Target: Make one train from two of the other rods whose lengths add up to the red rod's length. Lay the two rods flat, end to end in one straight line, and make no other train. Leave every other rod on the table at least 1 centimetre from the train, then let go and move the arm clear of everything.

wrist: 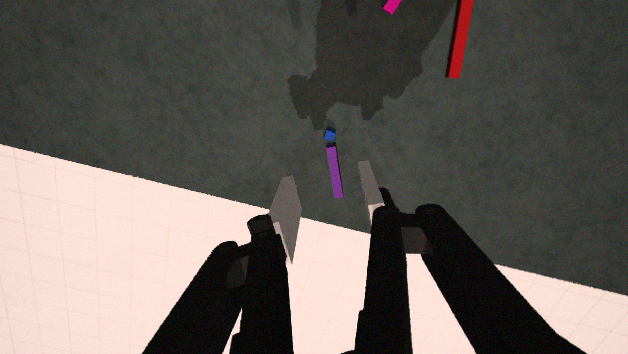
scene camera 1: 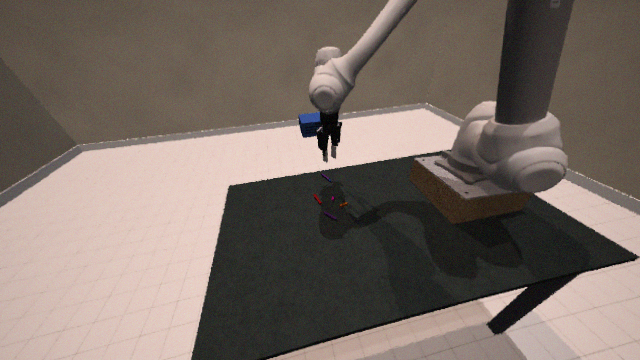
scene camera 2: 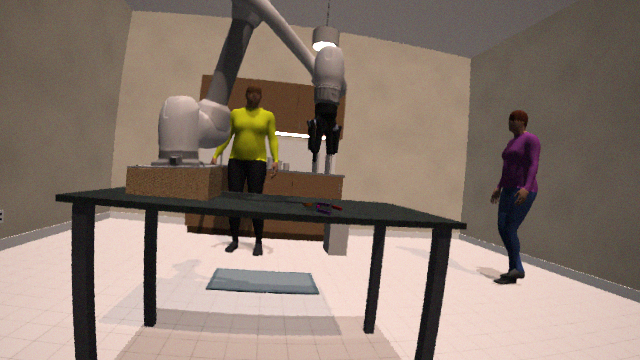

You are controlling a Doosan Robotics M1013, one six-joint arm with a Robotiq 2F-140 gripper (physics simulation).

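Frame: origin at the arm's base, x ahead, y left, z up, level; centimetres.
Seen in the pictures: gripper, fingertip midpoint: [wrist: 328, 186] [scene camera 1: 329, 159] [scene camera 2: 321, 173]; arm's base, origin of the base link: [scene camera 1: 466, 169] [scene camera 2: 178, 165].
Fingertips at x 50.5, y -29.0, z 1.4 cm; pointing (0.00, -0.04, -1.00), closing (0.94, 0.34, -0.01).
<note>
Offsets run from my fingertips to a thing's middle. Level surfaces: height alone.
My gripper [scene camera 1: 329, 156] [scene camera 2: 321, 170] [wrist: 328, 186] is partly open and empty, high above the table near its far edge. Below it, a purple rod {dx +1.1, dy -3.9, dz -12.5 cm} [scene camera 1: 325, 176] [wrist: 334, 172] lies flat, with a short blue rod {dx -0.1, dy +0.2, dz -12.5 cm} [wrist: 329, 135] at one end. The blue rod looks slightly turned against the purple one; I cannot tell whether they touch. The red rod {dx +10.5, dy +10.9, dz -12.5 cm} [scene camera 1: 317, 199] [scene camera 2: 337, 207] [wrist: 460, 45] lies apart from them. A magenta rod {dx +3.9, dy +13.2, dz -12.5 cm} [scene camera 1: 333, 198] [wrist: 392, 6], partly cut off in the wrist view, an orange rod {dx +1.1, dy +18.7, dz -12.5 cm} [scene camera 1: 343, 204] [scene camera 2: 307, 204] and another purple rod {dx +8.9, dy +22.5, dz -12.5 cm} [scene camera 1: 330, 216] lie apart too.
The dark table {dz -13.0 cm} [scene camera 1: 280, 280] [scene camera 2: 400, 212] carries the arm's brown base block [scene camera 1: 480, 207] [scene camera 2: 170, 181]. A blue box [scene camera 1: 309, 125] is on the floor beyond the table. Two people [scene camera 2: 252, 132] [scene camera 2: 520, 160] stand away from the table.
</note>
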